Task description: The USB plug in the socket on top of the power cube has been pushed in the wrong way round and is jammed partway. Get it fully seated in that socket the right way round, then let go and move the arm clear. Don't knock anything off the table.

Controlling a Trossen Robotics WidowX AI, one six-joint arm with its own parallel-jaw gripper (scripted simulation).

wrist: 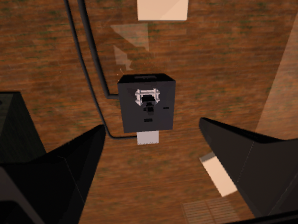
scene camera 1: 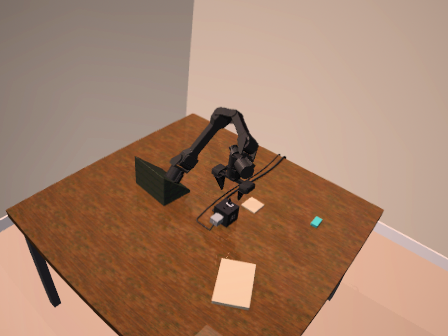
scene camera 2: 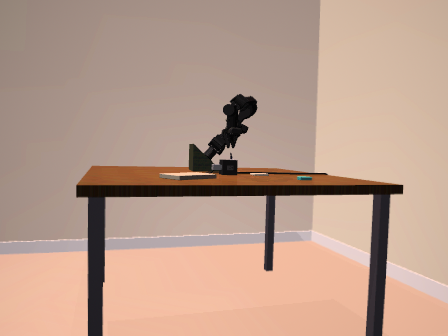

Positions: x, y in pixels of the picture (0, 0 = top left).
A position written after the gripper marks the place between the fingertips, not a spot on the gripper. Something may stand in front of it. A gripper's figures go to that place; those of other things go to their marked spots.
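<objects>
The gripper (wrist: 153, 125) is 0.11 m from the lens, and there's a tan book (wrist: 224, 184) too, which is 0.49 m from the lens.
</objects>
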